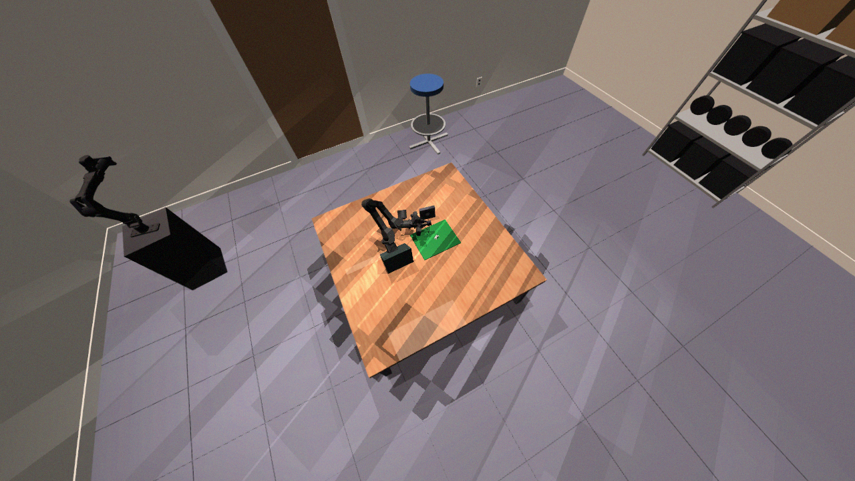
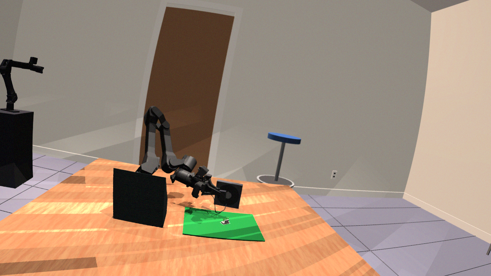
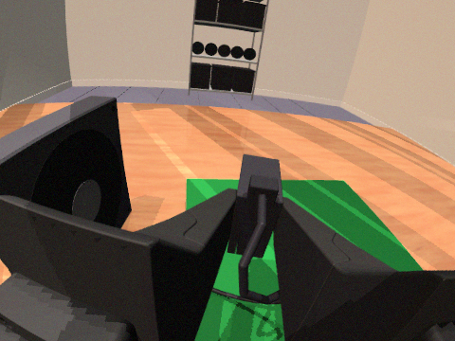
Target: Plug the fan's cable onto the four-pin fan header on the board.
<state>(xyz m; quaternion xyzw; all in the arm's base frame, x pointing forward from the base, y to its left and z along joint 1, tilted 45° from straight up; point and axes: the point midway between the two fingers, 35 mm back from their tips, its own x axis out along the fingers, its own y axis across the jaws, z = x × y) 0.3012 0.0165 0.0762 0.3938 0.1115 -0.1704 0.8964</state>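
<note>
Now: gripper tip 10 mm short of the four-pin header, 90 mm to the left of it and 100 mm above it. The rest, counted from my gripper tip: dark fan plug: 10 mm ahead, 10 mm below; green board: 90 mm to the right, 120 mm below; black fan: 60 mm ahead, 100 mm to the left, 40 mm below.
</note>
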